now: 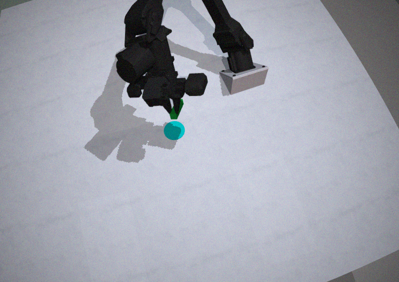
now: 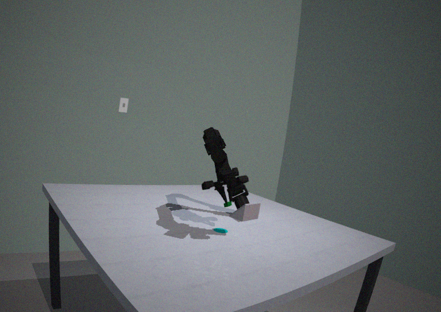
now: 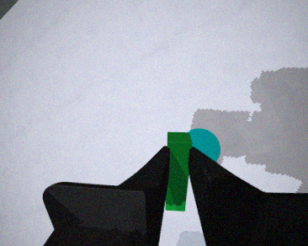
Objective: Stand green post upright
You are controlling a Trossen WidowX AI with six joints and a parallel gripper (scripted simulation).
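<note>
Now: the cyan circle 13 cm below my gripper tip and 2 cm to the right of it. Also, from my gripper tip: green post: 2 cm to the right, 1 cm below, 1 cm behind.
</note>
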